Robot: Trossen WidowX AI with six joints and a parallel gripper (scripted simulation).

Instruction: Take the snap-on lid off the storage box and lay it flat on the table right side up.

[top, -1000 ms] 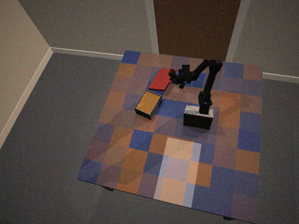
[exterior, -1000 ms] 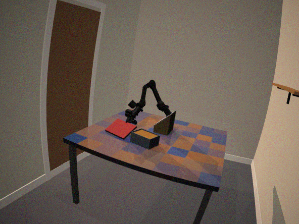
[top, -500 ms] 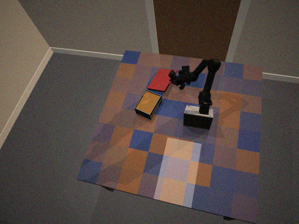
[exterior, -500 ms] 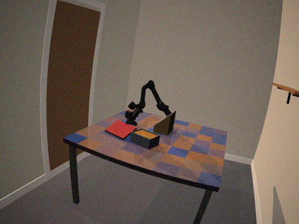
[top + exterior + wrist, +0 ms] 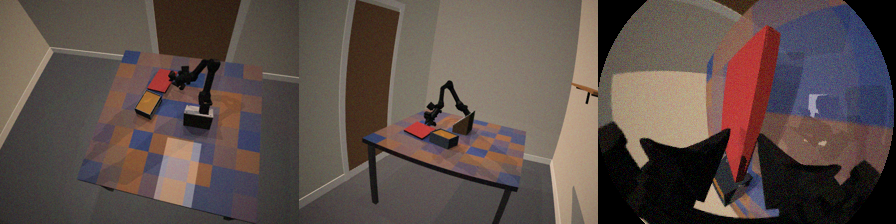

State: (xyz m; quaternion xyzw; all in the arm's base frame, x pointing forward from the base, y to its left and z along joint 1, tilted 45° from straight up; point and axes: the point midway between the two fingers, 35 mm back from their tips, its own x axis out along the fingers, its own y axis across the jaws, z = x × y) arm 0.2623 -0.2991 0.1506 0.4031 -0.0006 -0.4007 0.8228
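My gripper tip is 80 mm short of the lid, 30 mm to the left of it and 30 mm above it. Round my gripper tip: grey-blue storage box (150 mm ahead, 230 mm to the left, 20 mm below).
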